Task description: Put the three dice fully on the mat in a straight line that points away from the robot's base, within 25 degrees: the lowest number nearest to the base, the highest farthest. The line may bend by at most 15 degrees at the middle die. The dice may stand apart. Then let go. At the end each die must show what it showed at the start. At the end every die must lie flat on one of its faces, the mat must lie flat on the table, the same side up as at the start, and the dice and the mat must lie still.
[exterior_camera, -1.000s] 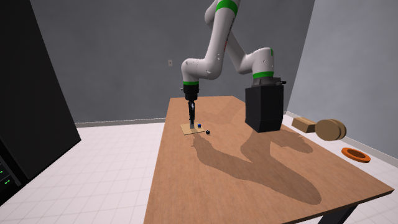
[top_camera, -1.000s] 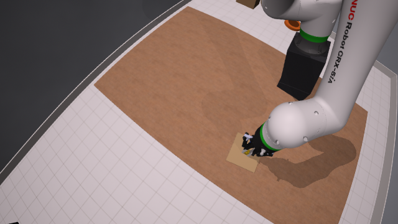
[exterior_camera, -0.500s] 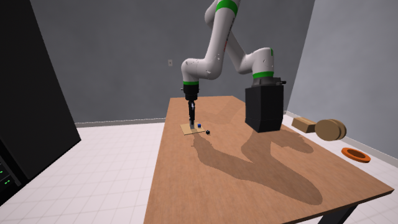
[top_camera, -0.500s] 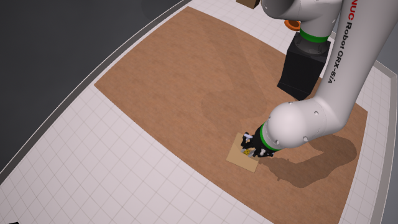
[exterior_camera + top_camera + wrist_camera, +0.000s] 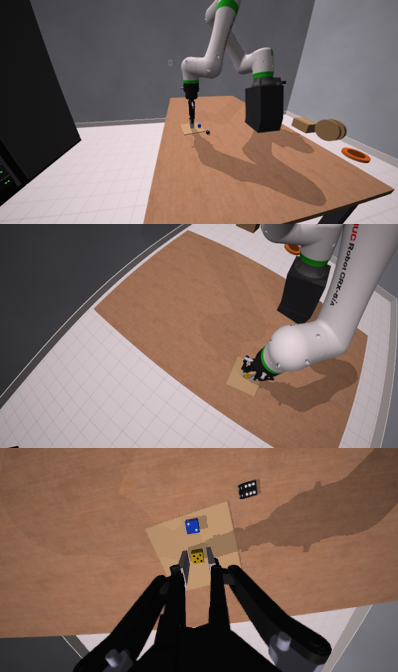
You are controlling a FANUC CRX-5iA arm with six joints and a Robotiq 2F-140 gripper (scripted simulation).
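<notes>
The yellow die lies 3 cm below my hand. The rest, counted from my hand: blue die: 5 cm behind, 3 cm below; tan mat: 4 cm below; black die: 9 cm behind, 8 cm to the left, 4 cm below.
</notes>
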